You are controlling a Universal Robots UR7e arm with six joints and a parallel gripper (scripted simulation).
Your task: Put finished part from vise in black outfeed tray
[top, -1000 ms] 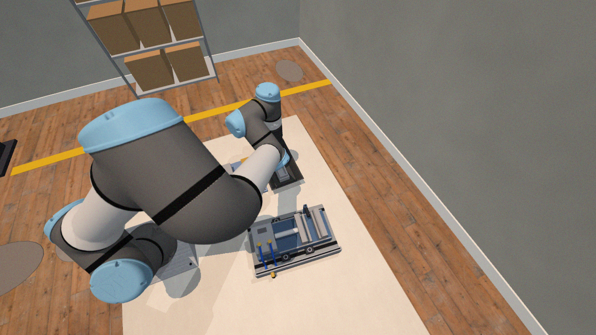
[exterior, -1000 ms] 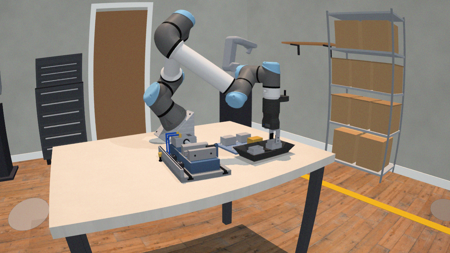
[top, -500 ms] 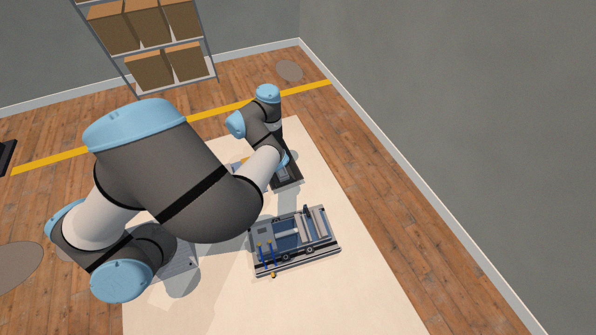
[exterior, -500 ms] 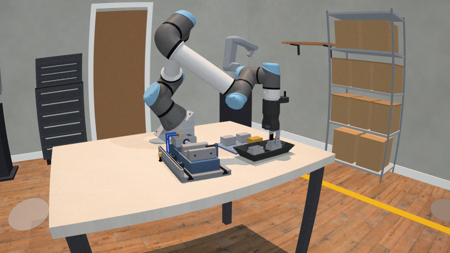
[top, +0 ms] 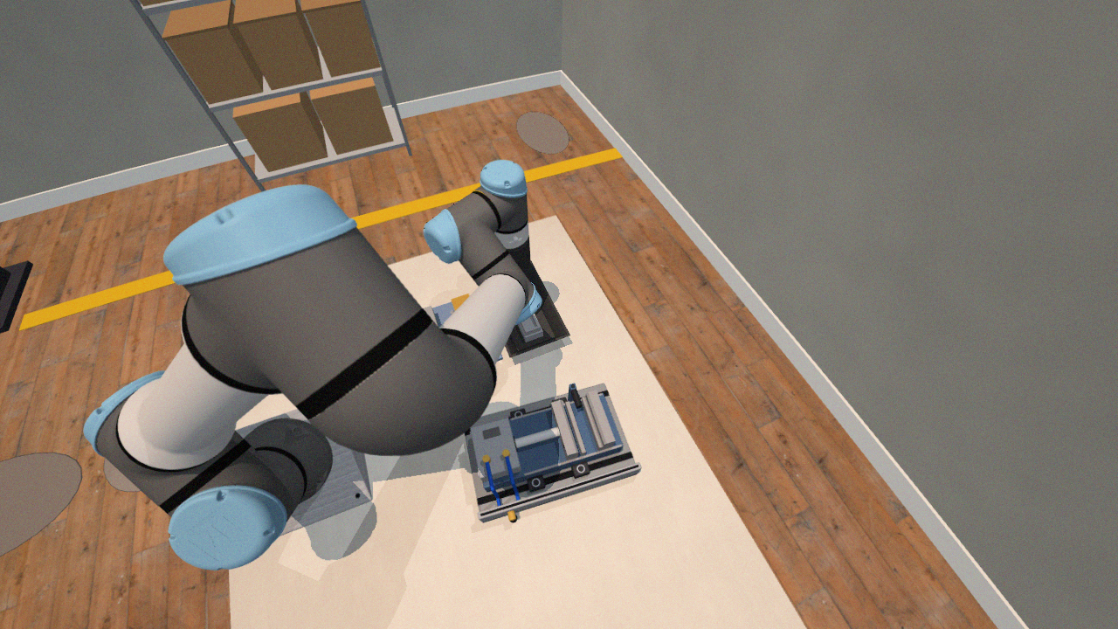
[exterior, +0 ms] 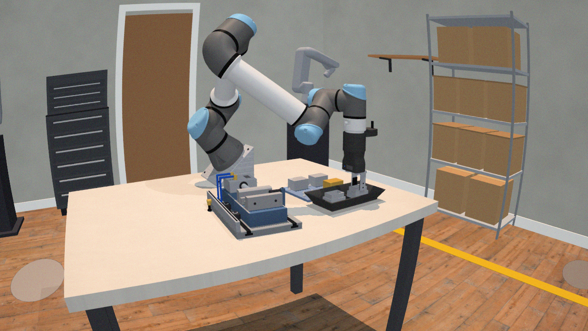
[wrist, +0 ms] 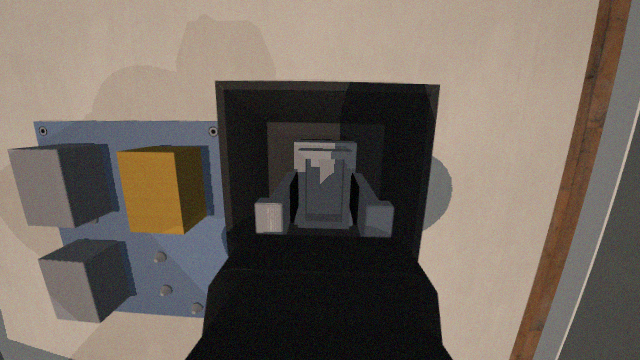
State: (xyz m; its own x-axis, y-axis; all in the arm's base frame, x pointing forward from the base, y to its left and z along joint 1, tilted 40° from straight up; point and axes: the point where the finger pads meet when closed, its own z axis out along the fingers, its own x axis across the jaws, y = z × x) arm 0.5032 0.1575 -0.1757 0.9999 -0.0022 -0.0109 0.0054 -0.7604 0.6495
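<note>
Right now the yellow block is 12 cm behind my hand, 1 cm to the right of it and 3 cm below it. Round my hand: grey actuator box: 16 cm behind, 35 cm to the right, 2 cm above.
</note>
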